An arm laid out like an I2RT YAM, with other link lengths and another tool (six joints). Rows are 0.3 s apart.
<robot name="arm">
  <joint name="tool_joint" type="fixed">
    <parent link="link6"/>
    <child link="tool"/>
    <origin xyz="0.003 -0.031 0.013" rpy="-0.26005 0 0.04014"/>
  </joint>
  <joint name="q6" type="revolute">
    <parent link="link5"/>
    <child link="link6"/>
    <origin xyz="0.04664 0 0.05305" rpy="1.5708 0 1.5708"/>
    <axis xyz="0 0 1"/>
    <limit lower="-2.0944" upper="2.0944"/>
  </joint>
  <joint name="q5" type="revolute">
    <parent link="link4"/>
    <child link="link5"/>
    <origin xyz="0.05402 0.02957 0.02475" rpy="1.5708 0 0"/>
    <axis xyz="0 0 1"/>
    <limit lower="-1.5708" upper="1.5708"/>
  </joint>
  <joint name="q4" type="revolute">
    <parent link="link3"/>
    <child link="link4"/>
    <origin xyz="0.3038 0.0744 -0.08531"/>
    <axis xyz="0 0 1"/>
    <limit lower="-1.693" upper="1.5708"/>
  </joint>
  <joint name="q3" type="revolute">
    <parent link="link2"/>
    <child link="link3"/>
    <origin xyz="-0.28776 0 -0.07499" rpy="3.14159 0 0"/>
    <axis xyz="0 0 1"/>
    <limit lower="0" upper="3.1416"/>
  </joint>
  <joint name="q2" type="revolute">
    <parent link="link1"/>
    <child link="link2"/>
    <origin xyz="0.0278 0.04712 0.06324" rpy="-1.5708 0 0"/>
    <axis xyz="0 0 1"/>
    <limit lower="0" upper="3.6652"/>
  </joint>
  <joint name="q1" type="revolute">
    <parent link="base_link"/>
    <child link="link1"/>
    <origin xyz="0 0 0.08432"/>
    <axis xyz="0 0 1"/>
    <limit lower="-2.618" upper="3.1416"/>
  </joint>
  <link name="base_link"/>
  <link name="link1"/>
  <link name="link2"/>
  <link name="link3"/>
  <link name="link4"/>
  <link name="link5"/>
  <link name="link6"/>
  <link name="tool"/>
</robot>
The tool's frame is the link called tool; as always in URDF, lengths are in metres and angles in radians.
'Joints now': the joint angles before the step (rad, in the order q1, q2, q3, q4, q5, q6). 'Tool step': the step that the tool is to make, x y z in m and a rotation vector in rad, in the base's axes. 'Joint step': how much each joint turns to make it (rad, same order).
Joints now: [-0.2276 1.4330 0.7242 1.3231 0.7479 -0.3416]
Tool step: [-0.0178 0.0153 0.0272 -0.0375 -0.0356 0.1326]
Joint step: [0.0206 -0.1279 -0.0157 -0.1038 -0.1081 0.0538]
